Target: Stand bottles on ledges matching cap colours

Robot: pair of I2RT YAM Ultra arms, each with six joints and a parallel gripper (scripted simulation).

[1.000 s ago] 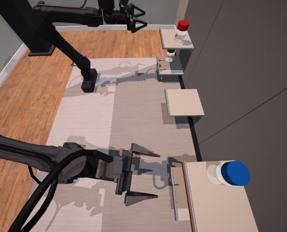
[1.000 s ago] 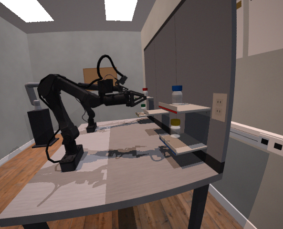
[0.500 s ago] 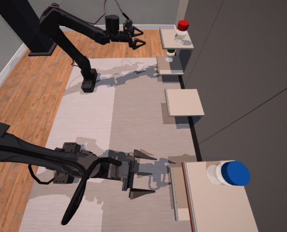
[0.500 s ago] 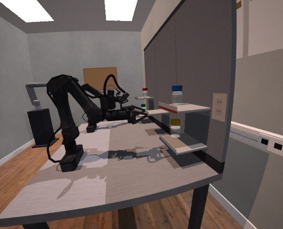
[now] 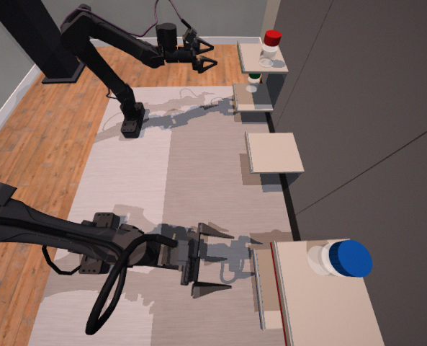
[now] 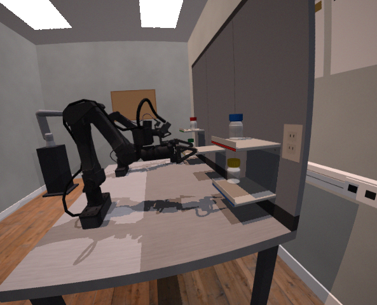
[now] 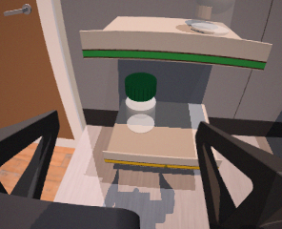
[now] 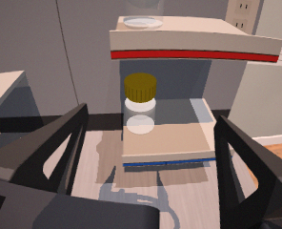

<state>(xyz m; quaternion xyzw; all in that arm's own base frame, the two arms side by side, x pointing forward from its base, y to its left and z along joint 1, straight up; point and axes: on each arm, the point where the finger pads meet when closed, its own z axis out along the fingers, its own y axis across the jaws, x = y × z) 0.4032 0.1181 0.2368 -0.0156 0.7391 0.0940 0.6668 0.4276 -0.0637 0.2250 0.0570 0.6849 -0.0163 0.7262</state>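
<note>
Right now the blue-capped bottle is 190 mm ahead of my right hand and 70 mm above it. Also, from my right hand: grey wall panel: 350 mm to the left, 280 mm ahead, 180 mm above; red-capped bottle: 680 mm to the left, 180 mm ahead, 70 mm above; yellow-capped bottle: 180 mm ahead, 130 mm below.
Right now my left hand is 20 cm short of the red-capped bottle, 8 cm to the left of it and 6 cm below it. From my left hand the other things lie so: grey wall panel 30 cm ahead, 42 cm to the right, 17 cm above; then blue-capped bottle 21 cm ahead, 77 cm to the right, 6 cm above; then green-capped bottle 19 cm ahead, 2 cm to the left, 13 cm below.
</note>
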